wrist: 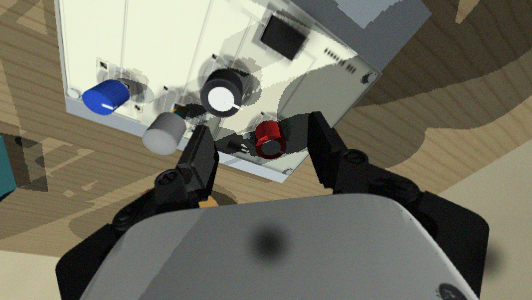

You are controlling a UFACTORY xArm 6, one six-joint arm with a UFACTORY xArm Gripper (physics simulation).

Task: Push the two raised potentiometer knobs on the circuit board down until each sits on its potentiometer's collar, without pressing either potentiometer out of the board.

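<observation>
The pale circuit board carries a blue knob at the left, a grey knob near the front edge, a black knob with a white top in the middle and a red knob near the front right corner. The grey knob stands off the board, with a small brass and teal part showing behind it. The gaps under the other knobs are hard to judge. My gripper is open, its fingers apart on either side of the red knob in the view, touching neither side of it. The left finger is close beside the grey knob.
A black rectangular part sits on the board. A grey block lies beyond the board's far right edge. A teal object shows at the left edge. An orange piece shows partly behind the gripper body. The wooden table surrounds the board.
</observation>
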